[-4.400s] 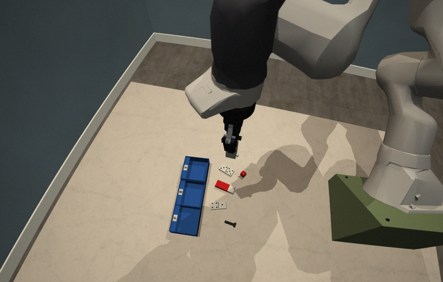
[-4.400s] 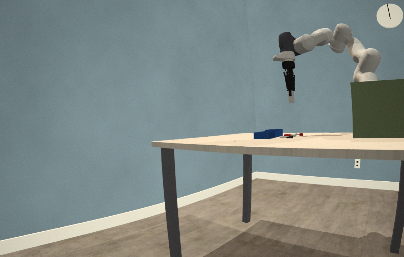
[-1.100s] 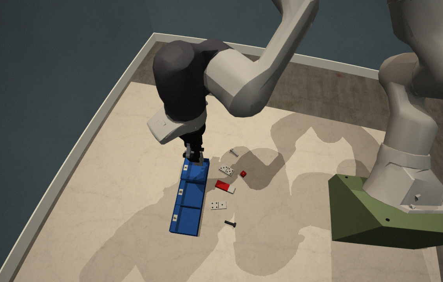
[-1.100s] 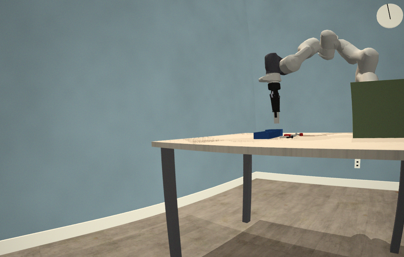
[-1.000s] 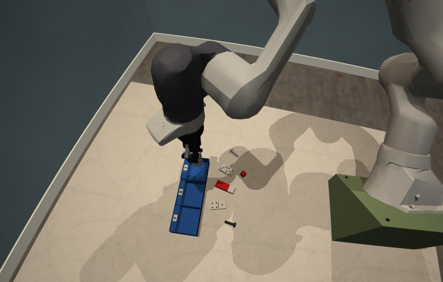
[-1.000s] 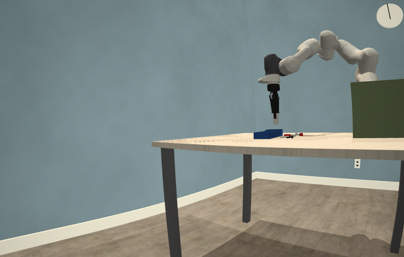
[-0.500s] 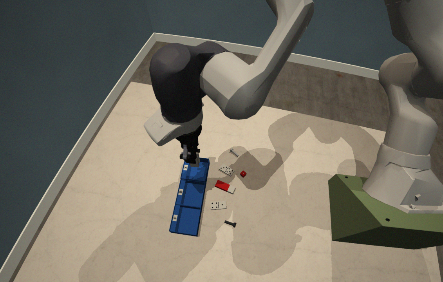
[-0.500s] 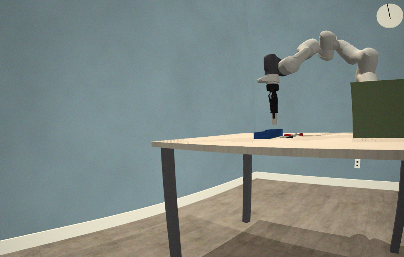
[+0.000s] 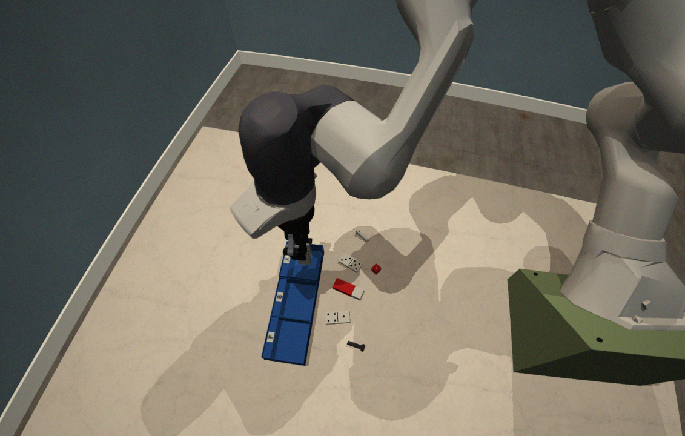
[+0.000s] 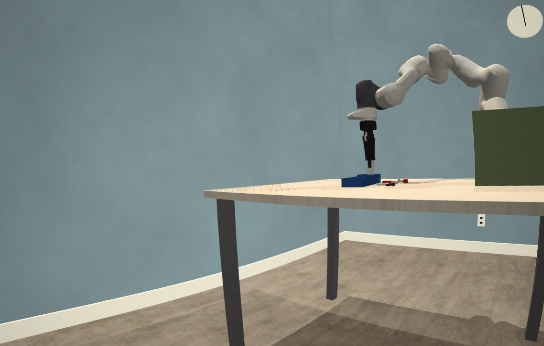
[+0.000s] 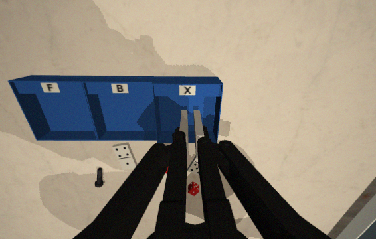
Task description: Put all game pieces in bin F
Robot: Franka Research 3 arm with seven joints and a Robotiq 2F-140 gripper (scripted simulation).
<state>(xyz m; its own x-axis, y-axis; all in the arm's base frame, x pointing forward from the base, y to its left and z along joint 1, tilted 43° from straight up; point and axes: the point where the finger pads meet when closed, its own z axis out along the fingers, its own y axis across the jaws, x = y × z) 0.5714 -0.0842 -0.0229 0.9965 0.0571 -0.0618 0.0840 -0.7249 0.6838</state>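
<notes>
My hand is 9 cm to the right of the blue three-part bin and 5 cm above it. From my hand the other things lie so: red block 11 cm behind, 6 cm below, 4 cm to the left; white domino 11 cm to the left, 9 cm behind, 6 cm below; silver screw 11 cm behind, 10 cm to the right, 6 cm below.
</notes>
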